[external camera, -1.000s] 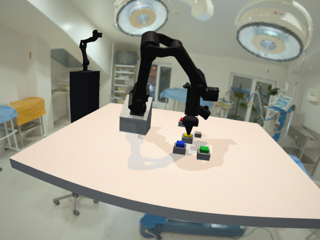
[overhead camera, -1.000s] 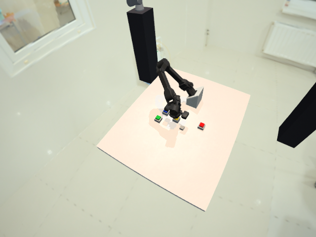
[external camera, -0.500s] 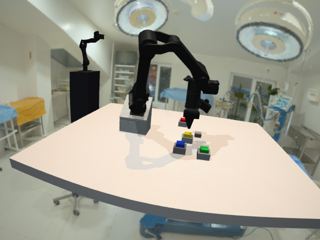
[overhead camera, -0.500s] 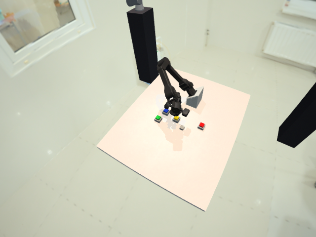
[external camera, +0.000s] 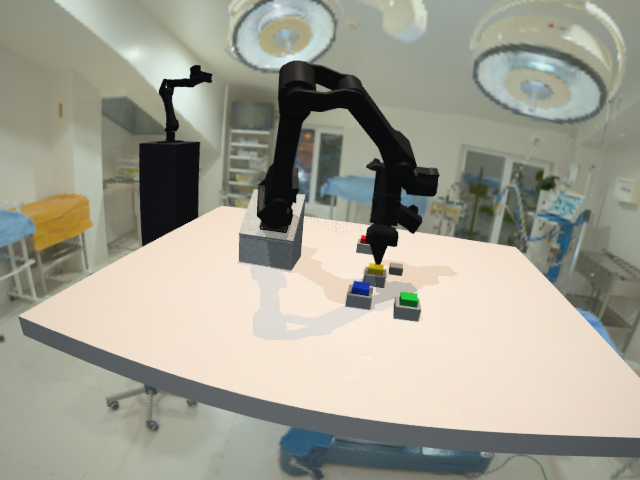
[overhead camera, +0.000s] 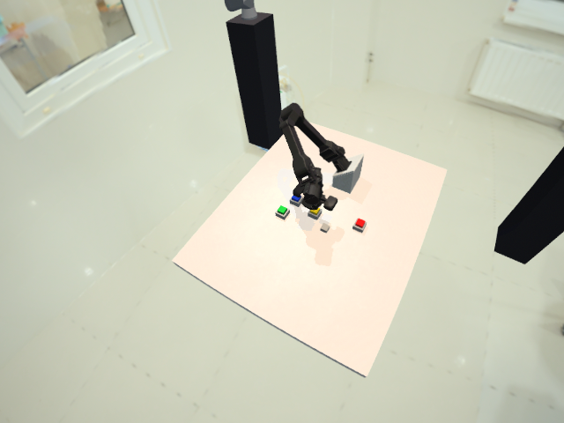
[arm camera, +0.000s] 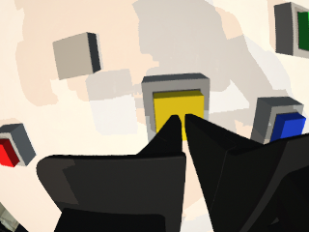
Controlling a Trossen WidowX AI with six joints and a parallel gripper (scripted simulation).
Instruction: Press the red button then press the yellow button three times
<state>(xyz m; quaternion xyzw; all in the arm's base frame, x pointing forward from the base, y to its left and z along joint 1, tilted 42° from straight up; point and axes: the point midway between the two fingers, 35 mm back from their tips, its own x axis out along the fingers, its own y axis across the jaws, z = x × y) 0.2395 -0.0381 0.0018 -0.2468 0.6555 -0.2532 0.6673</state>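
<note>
Right now the small grey block is 8 cm to the left of my gripper tip, 5 cm ahead of it and 4 cm below it. Also, from my gripper tip: yellow button: 1 cm below; blue button: 11 cm to the right, 3 cm behind, 1 cm below; green button: 13 cm to the right, 7 cm ahead, 1 cm below.
</note>
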